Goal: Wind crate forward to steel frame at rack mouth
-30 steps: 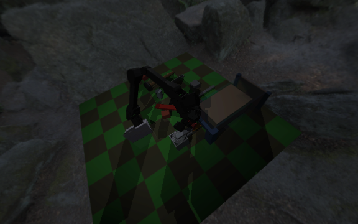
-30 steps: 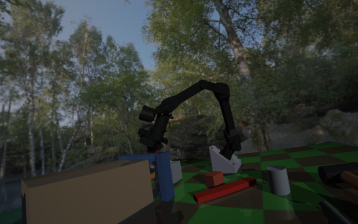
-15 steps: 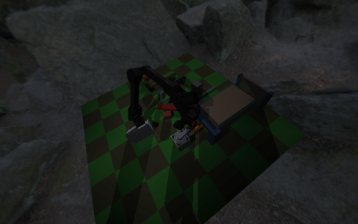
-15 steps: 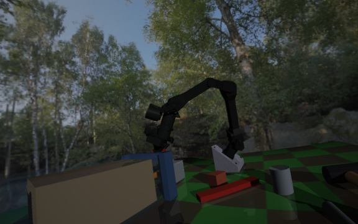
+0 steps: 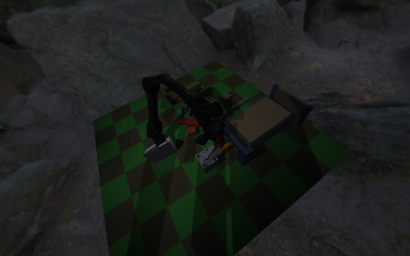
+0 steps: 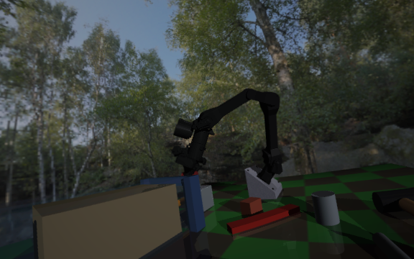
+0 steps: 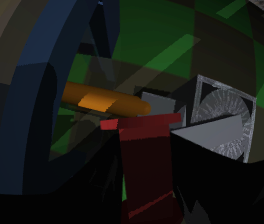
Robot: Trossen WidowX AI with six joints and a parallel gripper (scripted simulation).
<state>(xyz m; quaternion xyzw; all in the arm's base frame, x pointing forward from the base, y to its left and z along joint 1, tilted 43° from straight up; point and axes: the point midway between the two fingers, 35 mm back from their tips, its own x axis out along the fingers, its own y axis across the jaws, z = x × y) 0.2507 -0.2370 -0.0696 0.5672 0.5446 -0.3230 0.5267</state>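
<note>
My gripper tip is now 4 cm past the winch handle and 3 cm above it. Round my gripper tip: winch: 11 cm behind, 3 cm to the right, 10 cm below; then blue steel frame: 6 cm ahead, 3 cm to the right, 3 cm below; then red grip: 2 cm to the left.
</note>
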